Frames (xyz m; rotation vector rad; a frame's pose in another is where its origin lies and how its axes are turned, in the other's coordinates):
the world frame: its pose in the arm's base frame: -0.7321 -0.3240 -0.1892 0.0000 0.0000 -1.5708
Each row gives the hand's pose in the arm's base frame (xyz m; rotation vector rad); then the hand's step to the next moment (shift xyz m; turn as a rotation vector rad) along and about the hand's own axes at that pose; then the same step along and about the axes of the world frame.
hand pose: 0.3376 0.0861 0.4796 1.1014 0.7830 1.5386
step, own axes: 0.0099 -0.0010 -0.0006 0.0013 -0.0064 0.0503
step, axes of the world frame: -0.0099 -0.0006 0.0014 0.0001 0.0490 0.0129
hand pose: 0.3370 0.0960 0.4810 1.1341 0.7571 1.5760
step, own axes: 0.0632 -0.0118 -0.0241 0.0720 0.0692 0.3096
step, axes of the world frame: -0.0653 -0.0212 -0.0004 -0.0283 0.2592 0.1945
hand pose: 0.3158 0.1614 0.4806 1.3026 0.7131 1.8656
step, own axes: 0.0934 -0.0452 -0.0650 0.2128 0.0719 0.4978
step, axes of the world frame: -0.1005 -0.0695 -0.0069 -0.1476 0.4063 0.3338
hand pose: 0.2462 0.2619 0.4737 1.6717 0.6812 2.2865
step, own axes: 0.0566 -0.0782 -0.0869 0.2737 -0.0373 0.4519
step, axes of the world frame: -0.0726 -0.1070 -0.0122 -0.2584 0.3338 0.3199
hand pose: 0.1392 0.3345 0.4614 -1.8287 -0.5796 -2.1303
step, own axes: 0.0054 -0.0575 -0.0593 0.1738 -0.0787 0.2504
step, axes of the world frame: -0.0233 -0.0789 -0.0089 -0.1956 0.1549 0.1920
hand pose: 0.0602 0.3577 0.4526 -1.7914 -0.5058 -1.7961
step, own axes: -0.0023 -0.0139 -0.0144 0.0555 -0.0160 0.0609
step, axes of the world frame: -0.0022 -0.0200 -0.0013 -0.0436 0.0401 0.0595
